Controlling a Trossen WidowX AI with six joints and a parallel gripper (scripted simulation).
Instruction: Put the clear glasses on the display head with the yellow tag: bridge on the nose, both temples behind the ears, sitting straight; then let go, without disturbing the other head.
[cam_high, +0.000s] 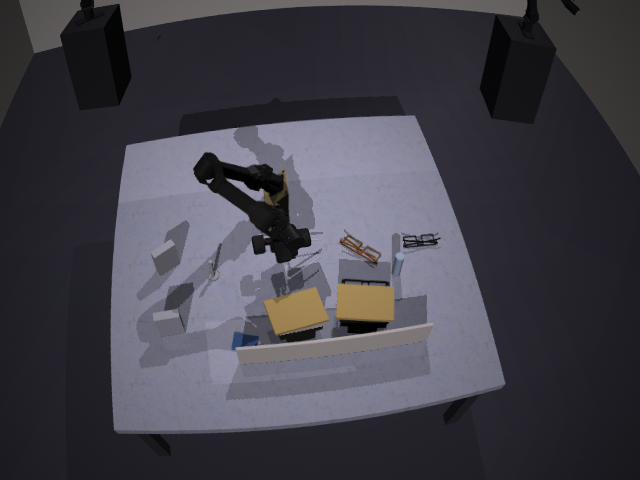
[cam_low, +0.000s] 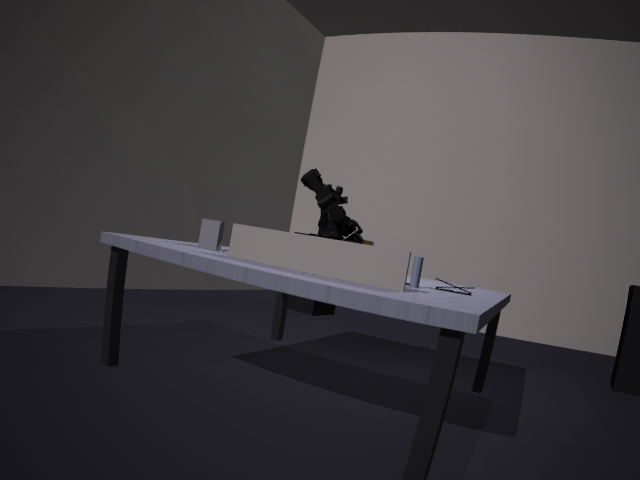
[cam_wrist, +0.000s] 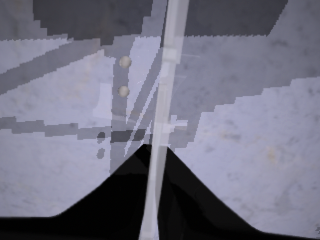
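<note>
The small peg is 70 mm ahead of my gripper tip, 230 mm to the right of it and 10 mm above it. Also, from my gripper tip: blue tag 320 mm ahead, 110 mm to the right, 20 mm below; long white panel 360 mm ahead, 170 mm to the left, 40 mm above.
</note>
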